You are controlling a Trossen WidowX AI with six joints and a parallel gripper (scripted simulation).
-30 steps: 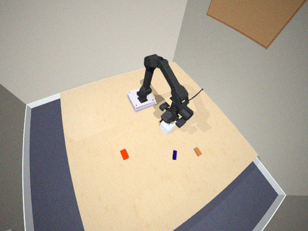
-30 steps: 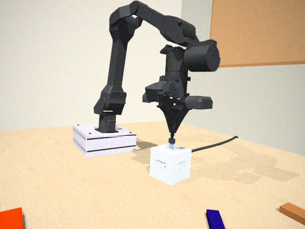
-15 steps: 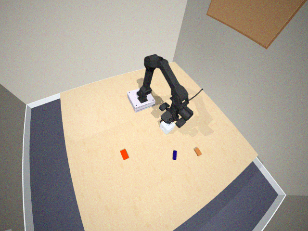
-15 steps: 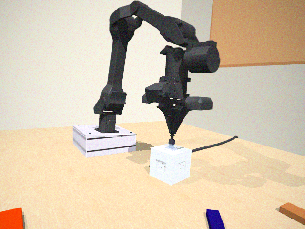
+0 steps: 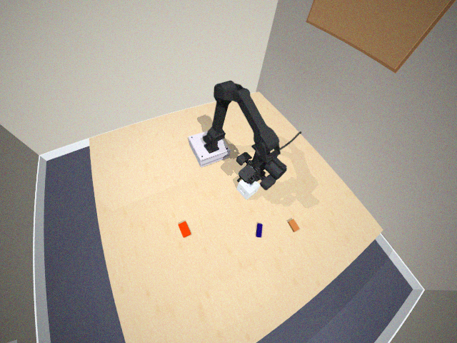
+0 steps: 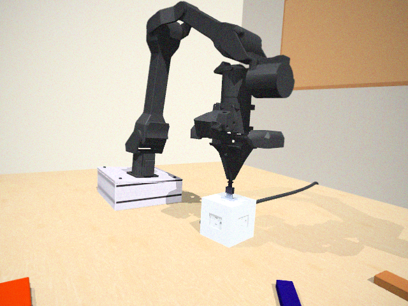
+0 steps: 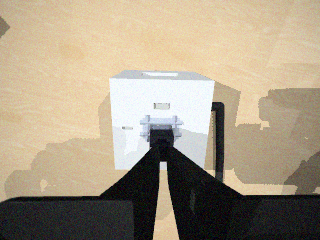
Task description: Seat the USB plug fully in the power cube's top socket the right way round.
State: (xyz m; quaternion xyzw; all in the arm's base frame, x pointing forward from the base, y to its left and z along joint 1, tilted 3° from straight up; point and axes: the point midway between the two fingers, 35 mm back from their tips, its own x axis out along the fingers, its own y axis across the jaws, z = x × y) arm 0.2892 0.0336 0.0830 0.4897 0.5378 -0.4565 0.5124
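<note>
My gripper tip is 20 mm above the dark USB plug. Round my gripper tip: blue block 200 mm ahead, 110 mm below, 80 mm to the right; orange-red block 360 mm to the right, 110 mm below, 10 mm ahead; tan block 280 mm ahead, 110 mm below, 80 mm to the left.
</note>
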